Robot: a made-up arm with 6 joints.
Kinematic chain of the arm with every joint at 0, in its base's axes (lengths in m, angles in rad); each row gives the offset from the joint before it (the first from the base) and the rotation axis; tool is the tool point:
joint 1: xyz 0 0 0.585 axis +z
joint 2: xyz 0 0 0 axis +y
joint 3: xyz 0 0 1.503 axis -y
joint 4: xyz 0 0 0 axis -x
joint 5: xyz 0.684 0 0 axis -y
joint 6: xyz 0 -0.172 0 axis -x
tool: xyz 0 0 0
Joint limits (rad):
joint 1: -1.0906..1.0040
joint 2: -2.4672..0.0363
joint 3: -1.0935..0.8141
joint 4: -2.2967..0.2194
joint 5: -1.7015..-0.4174
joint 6: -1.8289..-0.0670
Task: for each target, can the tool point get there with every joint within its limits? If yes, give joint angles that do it. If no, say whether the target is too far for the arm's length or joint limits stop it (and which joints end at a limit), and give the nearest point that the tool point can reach.
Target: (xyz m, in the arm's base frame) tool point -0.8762 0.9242 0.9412
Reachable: yes | joints -0.8784 -1.7821 -0.2835 -1.0578 -1.2220 -1.3143
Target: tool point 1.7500 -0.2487 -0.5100
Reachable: no: joint limits stop it (at a limit: joint 1, joint 2, joint 3) | nearest point -0.2655 -0.6429 0.0579 | short by 2.131 m
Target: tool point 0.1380 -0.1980 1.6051
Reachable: yes | joints -0.8044 -0.2019 -0.6589 -1.3485 -1.5186 -1.2851
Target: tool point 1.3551 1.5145 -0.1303
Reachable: no: joint limits stop it (at a limit: joint 1, joint 2, joint 3, joint 4) | nearest point -0.2121 0.6544 0.0566 | short by 1.797 m
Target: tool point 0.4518 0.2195 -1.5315
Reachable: no: joint limits stop it (at a limit: joint 1, joint 2, joint 3) | nearest point -0.2381 0.6096 0.0511 | short by 1.770 m
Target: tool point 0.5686 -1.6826 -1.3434
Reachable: no: too far | nearest point -0.7232 -1.4489 -0.7213 | short by 1.453 m
